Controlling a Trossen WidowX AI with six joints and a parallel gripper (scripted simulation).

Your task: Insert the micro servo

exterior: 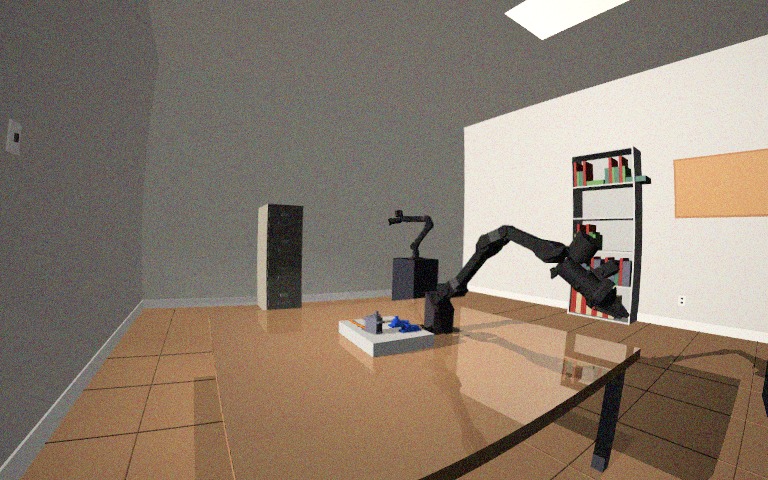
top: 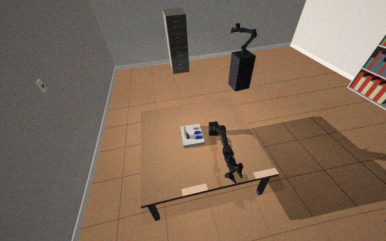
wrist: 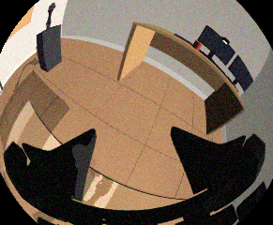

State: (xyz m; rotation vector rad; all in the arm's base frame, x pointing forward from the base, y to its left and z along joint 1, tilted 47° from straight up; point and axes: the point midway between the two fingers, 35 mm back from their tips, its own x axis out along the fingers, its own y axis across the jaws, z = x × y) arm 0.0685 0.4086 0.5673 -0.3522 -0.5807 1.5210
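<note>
Now: the robot deck 760 mm to the right of my gripper tip, 210 mm ahead of it and 180 mm below it.
</note>
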